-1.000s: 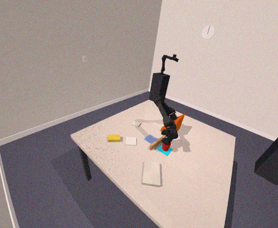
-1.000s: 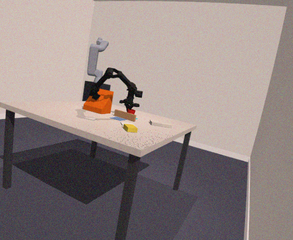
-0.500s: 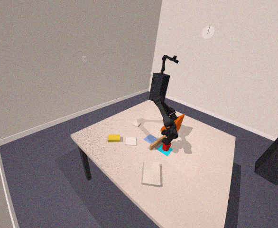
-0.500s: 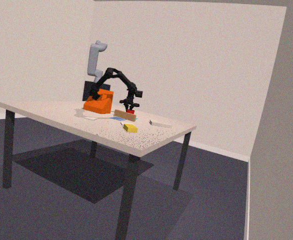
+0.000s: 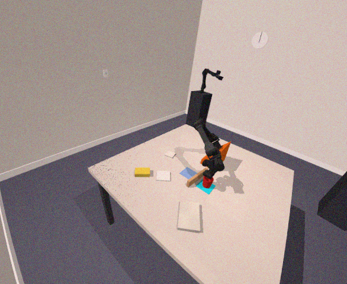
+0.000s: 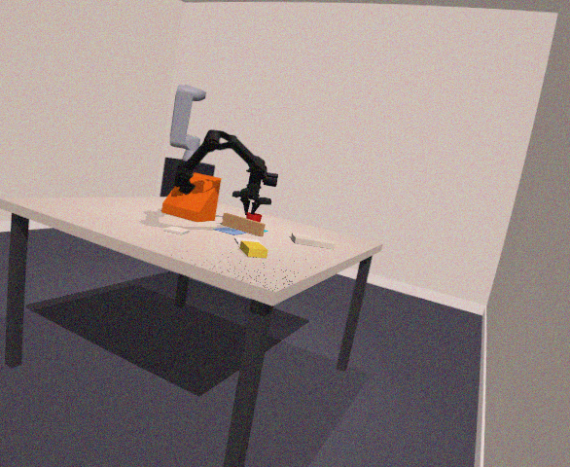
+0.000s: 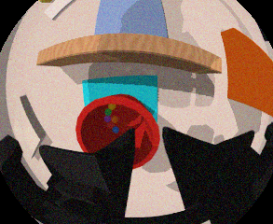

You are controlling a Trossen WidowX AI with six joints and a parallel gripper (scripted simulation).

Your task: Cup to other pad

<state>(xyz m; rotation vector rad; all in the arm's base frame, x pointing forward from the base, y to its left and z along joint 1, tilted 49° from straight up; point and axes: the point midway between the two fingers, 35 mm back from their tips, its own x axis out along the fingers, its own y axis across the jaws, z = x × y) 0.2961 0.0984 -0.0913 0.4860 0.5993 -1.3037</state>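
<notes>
Right now my gripper tip is 30 mm short of the red cup and 20 mm above it. From my gripper tip the other things lie so: cyan pad (70 mm below, 30 mm ahead, 10 mm to the left); wooden bar (80 mm to the right, 40 mm below, 40 mm ahead); blue pad (160 mm to the right, 70 mm below, 40 mm ahead).
</notes>
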